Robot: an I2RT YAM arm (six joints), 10 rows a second.
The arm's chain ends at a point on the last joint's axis. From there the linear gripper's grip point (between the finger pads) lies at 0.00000 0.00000 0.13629 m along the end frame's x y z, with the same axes.
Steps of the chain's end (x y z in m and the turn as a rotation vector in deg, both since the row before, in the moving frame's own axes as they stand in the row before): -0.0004 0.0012 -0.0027 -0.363 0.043 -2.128; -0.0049 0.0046 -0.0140 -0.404 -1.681 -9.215; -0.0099 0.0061 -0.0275 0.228 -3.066 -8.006; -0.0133 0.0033 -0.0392 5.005 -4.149 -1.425; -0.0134 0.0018 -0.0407 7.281 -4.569 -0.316; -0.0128 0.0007 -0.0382 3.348 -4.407 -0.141; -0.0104 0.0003 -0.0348 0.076 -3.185 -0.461
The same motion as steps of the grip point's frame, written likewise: -0.0003 0.0021 -0.0027 -0.363 0.043 -2.128; -0.0088 0.0059 -0.0141 -0.404 -1.681 -9.215; -0.0172 0.0061 -0.0277 0.228 -3.066 -8.006; -0.0233 -0.0085 -0.0401 5.005 -4.149 -1.425; -0.0243 -0.0154 -0.0422 7.281 -4.569 -0.316; -0.0233 -0.0072 -0.0388 3.348 -4.407 -0.141; -0.0180 0.0001 -0.0350 0.076 -3.185 -0.461
